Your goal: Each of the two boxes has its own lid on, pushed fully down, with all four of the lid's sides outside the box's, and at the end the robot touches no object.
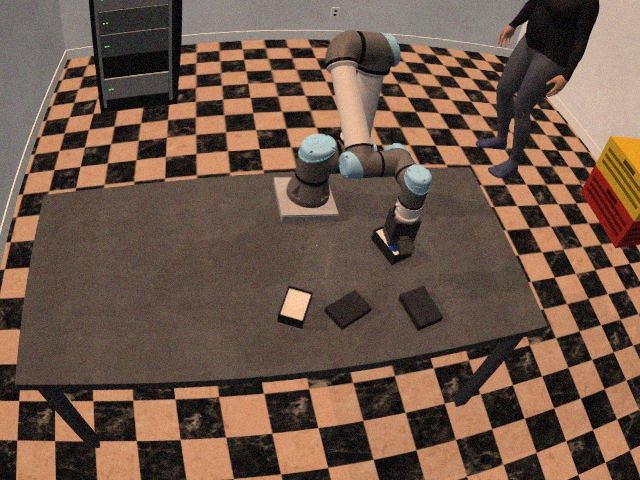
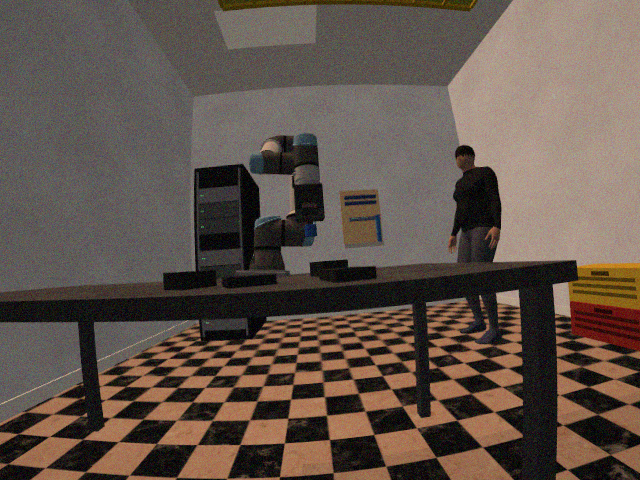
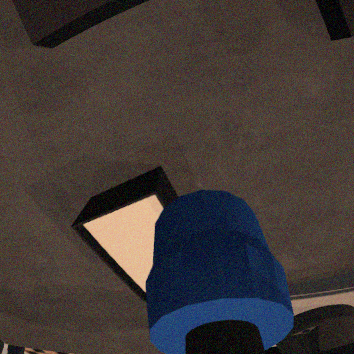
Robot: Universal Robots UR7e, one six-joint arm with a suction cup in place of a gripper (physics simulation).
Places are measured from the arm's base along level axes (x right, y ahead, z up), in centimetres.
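Pixels of known places: end effector, tool point: (image 1: 394, 247) (image 2: 311, 236) (image 3: 205, 234); arm's base, origin of the base link: (image 1: 307, 193) (image 2: 267, 270) (image 3: 314, 325).
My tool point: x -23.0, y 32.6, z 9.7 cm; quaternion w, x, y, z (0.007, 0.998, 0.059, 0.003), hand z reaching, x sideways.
For each thing: its top centre in the pictures, then the offset to it from my tool point.
- back box, middle of its top: (image 3: 147, 258) (image 1: 394, 238) (image 2: 327, 261) dx -3.9, dy -10.1, dz -7.6 cm
- front box, middle of its top: (image 2: 190, 271) (image 1: 295, 303) dx +30.7, dy +14.6, dz -8.1 cm
- middle lid, middle of its top: (image 2: 248, 275) (image 1: 349, 307) dx +14.6, dy +15.2, dz -10.0 cm
- right lid, middle of its top: (image 2: 345, 268) (image 1: 422, 305) dx -8.9, dy +15.7, dz -9.7 cm
Two black boxes with pale insides stand open-side up. The back box (image 1: 383, 252) (image 2: 328, 266) (image 3: 125, 188) is partly hidden by my arm and cup. The front box (image 1: 295, 304) (image 2: 189, 280) is at the front middle. Two flat dark lids lie top up on the table: the middle lid (image 1: 348, 308) (image 2: 249, 280) (image 3: 334, 21) and the right lid (image 1: 420, 307) (image 2: 351, 273) (image 3: 65, 17). Both lids are apart from the boxes. My blue suction cup (image 1: 393, 248) (image 2: 310, 230) (image 3: 215, 250) is open, holds nothing and hangs above the back box.
The dark table (image 1: 155, 289) (image 2: 289, 304) carries the arm's pale base plate (image 1: 307, 212) behind the objects. A server rack (image 1: 96, 62) (image 2: 217, 193) stands behind the table. A person (image 1: 537, 67) (image 2: 478, 201) stands at the back right, near yellow and red crates (image 1: 612, 191) (image 2: 604, 304).
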